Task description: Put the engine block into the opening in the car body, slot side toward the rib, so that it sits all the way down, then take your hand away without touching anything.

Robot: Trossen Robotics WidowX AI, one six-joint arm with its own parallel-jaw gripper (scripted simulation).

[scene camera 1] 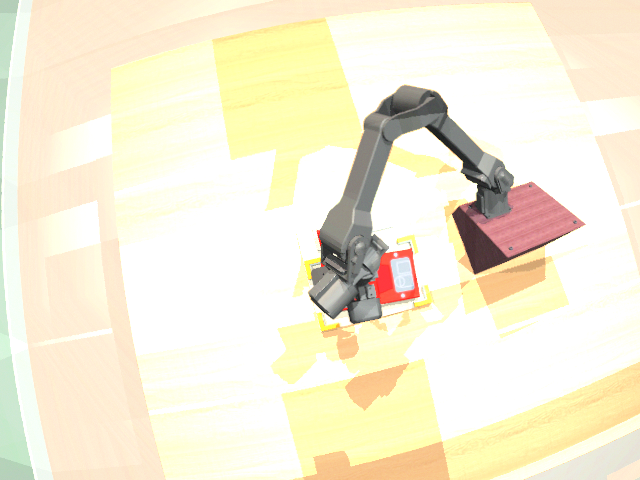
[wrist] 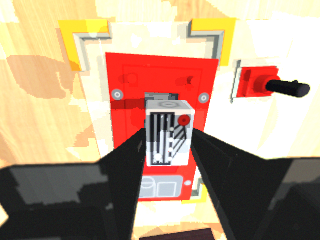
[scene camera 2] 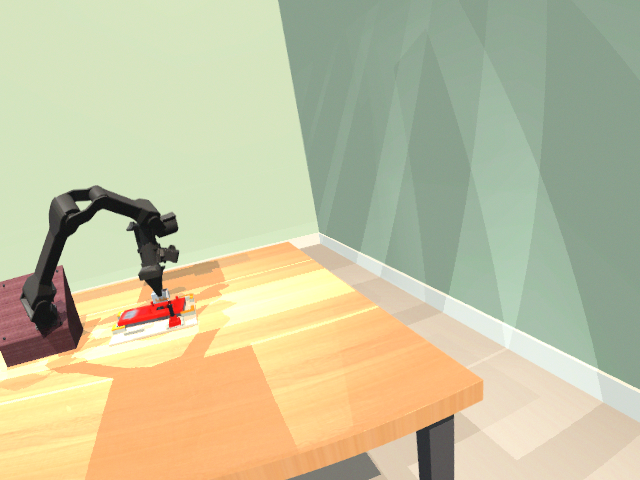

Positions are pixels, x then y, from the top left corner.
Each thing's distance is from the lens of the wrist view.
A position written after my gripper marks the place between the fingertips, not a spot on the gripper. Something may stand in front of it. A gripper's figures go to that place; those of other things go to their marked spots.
my gripper (wrist: 167, 132): 11 cm
engine block (wrist: 169, 123): 10 cm
red car body (wrist: 133, 79): 12 cm
